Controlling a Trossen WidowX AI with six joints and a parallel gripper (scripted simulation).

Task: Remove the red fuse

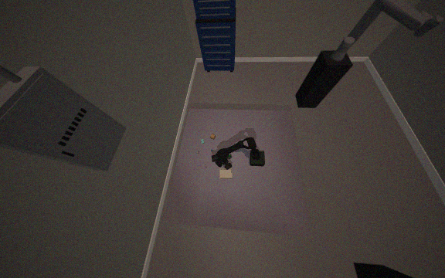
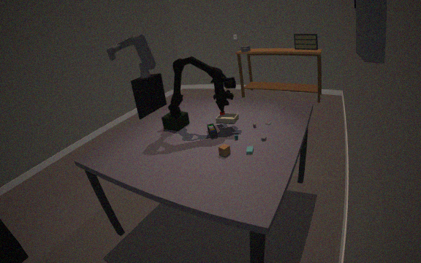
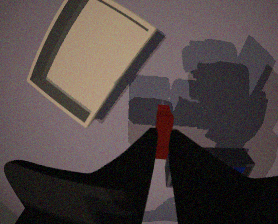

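Now: the tan tray 2 cm behind my gripper tip, 10 cm to the left of it and 9 cm below it. The rest, counted from my gripper tip: red fuse 1 cm below; then orange cube 16 cm ahead, 32 cm to the right, 7 cm below; then teal block 27 cm ahead, 26 cm to the right, 9 cm below.
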